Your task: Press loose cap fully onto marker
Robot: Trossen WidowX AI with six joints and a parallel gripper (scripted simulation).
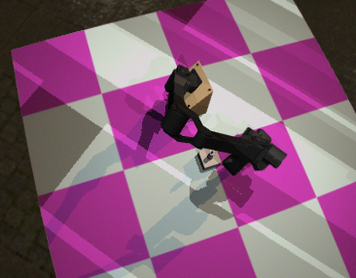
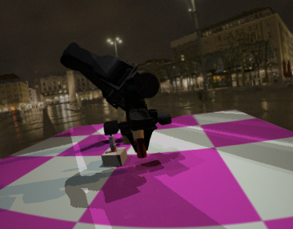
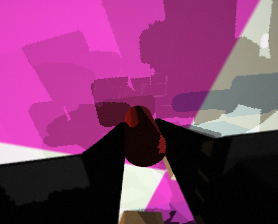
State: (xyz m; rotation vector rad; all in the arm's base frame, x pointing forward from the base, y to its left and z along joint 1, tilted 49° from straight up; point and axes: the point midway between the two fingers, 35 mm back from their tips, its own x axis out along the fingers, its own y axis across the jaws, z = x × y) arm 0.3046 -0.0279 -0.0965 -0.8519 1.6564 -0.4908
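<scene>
Right now the holder block is 60 mm behind my gripper tip, 100 mm to the right of it and 30 mm below it. The rest, counted from my gripper tip: red cap 10 mm above.
</scene>
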